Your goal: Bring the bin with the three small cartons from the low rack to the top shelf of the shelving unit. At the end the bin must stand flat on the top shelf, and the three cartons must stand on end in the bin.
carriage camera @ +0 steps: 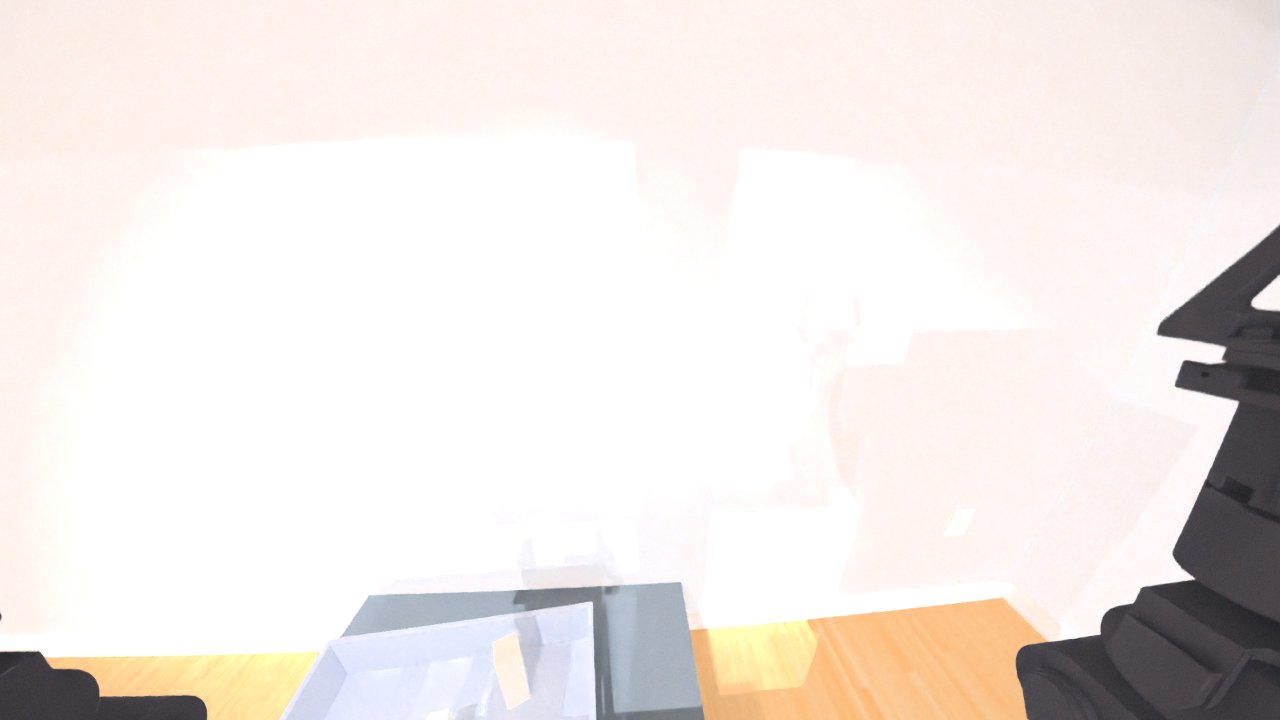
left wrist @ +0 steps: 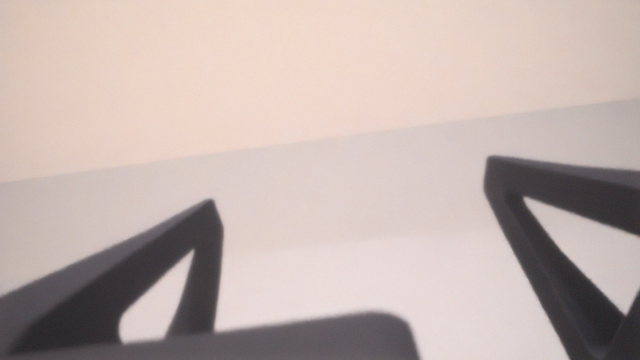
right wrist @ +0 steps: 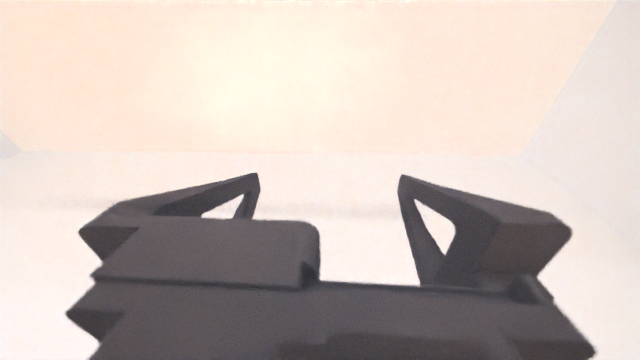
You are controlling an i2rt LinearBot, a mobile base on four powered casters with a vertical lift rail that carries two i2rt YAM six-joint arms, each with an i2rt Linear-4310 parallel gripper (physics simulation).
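Note:
The pale blue-white bin is at the bottom of the carriage view, standing on the low grey-blue rack; its near part is cut off by the frame edge. A cream carton shows upright, slightly leaning in the picture, in the bin's right half. A small bit of another pale carton shows at the bottom edge; the third cannot be made out. My left gripper is open and empty, facing wall and ceiling. My right gripper is open and empty, also facing wall and ceiling. Both are away from the bin. The shelving unit does not show.
A bright, overexposed wall stands right behind the rack. Wooden floor shows on both sides of the rack. A wall outlet is at the right. Parts of my dark arms show at the left and right edges of the carriage view.

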